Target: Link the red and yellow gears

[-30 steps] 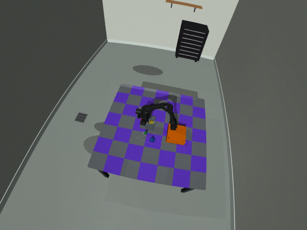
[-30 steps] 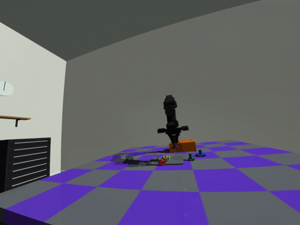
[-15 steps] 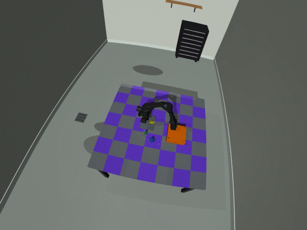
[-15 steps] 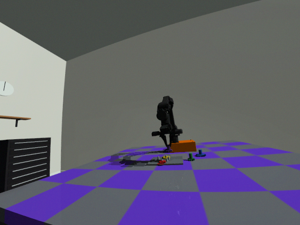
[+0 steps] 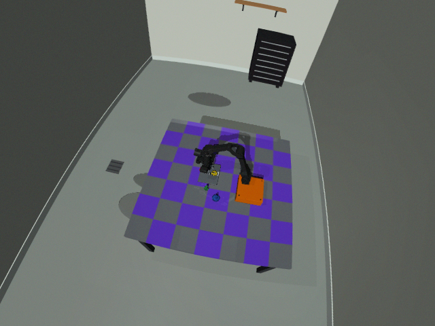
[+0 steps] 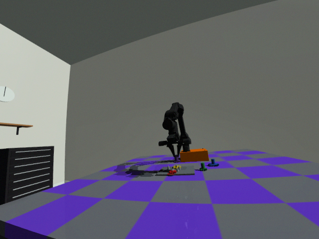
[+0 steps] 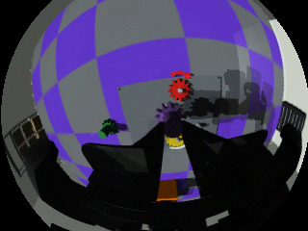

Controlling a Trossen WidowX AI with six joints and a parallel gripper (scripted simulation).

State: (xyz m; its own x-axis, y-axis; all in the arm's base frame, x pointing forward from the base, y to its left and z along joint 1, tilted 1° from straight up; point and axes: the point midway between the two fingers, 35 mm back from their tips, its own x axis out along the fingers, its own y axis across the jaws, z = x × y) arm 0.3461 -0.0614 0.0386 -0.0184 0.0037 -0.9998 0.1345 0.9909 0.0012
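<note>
Now: the red gear 70 mm below my gripper tip, 30 mm to the right of it and 30 mm ahead of it. Also, from my gripper tip: yellow gear: 70 mm below, 70 mm behind, 10 mm to the right; then purple gear: 10 mm below; then red arrow: 80 mm below, 50 mm ahead, 40 mm to the right.
</note>
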